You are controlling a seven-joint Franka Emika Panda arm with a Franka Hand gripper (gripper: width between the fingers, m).
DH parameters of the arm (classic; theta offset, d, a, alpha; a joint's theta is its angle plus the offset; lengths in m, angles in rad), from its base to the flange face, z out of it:
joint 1: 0 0.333 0 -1.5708
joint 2: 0 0 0 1.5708
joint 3: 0 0.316 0.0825 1.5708
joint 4: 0 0 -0.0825 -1.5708
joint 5: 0 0.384 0 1.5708
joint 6: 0 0 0.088 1.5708
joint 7: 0 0.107 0 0
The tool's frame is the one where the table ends.
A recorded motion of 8 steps. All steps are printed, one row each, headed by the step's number.
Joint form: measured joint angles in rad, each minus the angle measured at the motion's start. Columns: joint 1, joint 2, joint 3, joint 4, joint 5, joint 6, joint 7.
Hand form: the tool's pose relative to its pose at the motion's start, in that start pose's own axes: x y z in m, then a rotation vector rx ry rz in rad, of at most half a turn. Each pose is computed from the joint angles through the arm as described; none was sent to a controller.
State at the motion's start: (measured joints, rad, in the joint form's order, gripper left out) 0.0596 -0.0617 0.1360 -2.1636 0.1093 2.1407 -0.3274
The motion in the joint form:
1: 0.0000 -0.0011 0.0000 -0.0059 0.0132 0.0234 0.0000
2: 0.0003 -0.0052 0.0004 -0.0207 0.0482 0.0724 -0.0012
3: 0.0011 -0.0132 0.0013 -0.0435 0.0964 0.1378 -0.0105
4: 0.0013 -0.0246 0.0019 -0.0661 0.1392 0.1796 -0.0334
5: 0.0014 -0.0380 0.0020 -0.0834 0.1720 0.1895 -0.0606
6: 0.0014 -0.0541 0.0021 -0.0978 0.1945 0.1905 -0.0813
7: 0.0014 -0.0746 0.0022 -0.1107 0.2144 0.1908 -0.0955
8: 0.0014 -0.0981 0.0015 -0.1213 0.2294 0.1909 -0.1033
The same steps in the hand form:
1: 0.0010 0.0001 0.0000 0.0040 0.0210 0.0077
2: 0.0024 -0.0003 0.0001 0.0174 0.0661 0.0273
3: 0.0029 -0.0009 0.0001 0.0338 0.1254 0.0484
4: 0.0007 -0.0016 0.0003 0.0497 0.1645 0.0546
5: -0.0033 -0.0031 0.0002 0.0666 0.1788 0.0492
6: -0.0076 -0.0049 -0.0016 0.0780 0.1875 0.0426
7: -0.0118 -0.0070 -0.0062 0.0865 0.2003 0.0397
8: -0.0159 -0.0089 -0.0133 0.0904 0.2166 0.0400

